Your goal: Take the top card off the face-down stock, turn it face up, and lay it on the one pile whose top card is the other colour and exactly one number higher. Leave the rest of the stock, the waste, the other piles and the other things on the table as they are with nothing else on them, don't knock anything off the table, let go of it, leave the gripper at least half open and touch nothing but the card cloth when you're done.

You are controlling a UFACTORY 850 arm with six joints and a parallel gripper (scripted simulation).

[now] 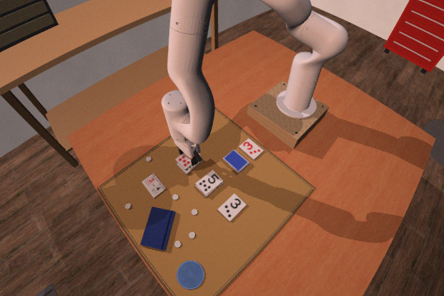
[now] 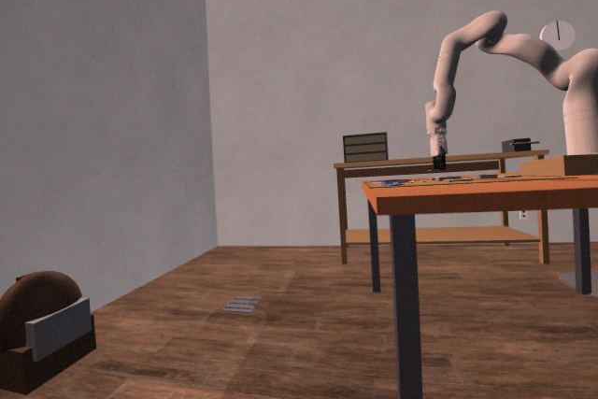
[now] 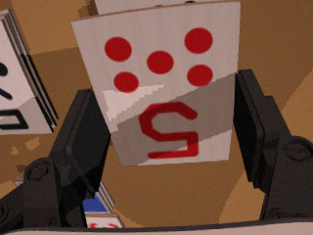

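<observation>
Right now my hand is 50 mm above the black 6 card. Also, from my hand: brown card cloth (60 mm ahead, 120 mm to the left, 70 mm below); then red 5 card (10 mm below); then black 5 card (20 mm ahead, 120 mm to the left, 50 mm below).
</observation>
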